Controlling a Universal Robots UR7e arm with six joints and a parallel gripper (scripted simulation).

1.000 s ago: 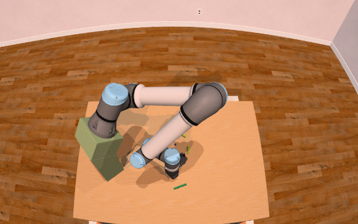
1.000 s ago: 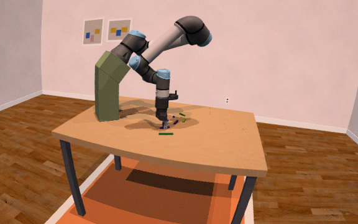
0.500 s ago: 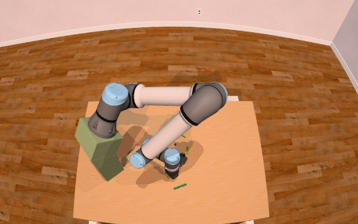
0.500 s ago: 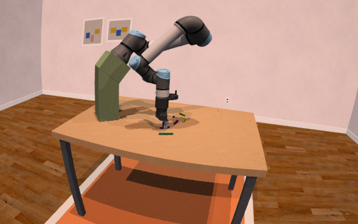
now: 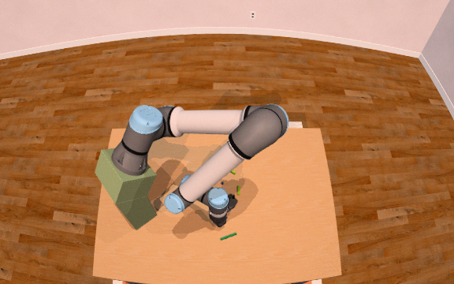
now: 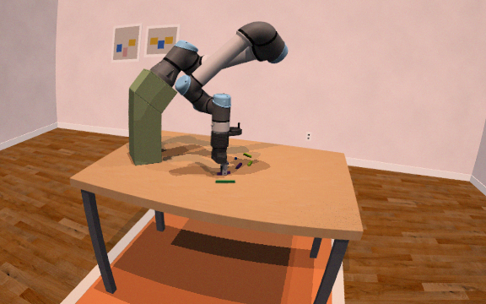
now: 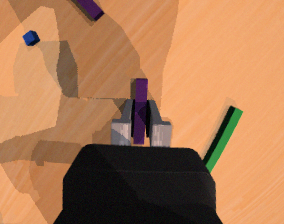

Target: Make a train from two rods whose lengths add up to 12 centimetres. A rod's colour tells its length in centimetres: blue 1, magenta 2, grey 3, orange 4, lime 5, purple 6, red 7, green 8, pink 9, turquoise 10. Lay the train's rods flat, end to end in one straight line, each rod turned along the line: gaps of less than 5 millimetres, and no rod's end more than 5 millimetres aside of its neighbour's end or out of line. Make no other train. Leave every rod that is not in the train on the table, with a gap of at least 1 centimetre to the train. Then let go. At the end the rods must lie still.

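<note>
The small blue rod is 1 cm behind my hand, 12 cm to the left of it and 1 cm below it. Round my hand: green rod 3 cm ahead, 8 cm to the right, 1 cm below.
</note>
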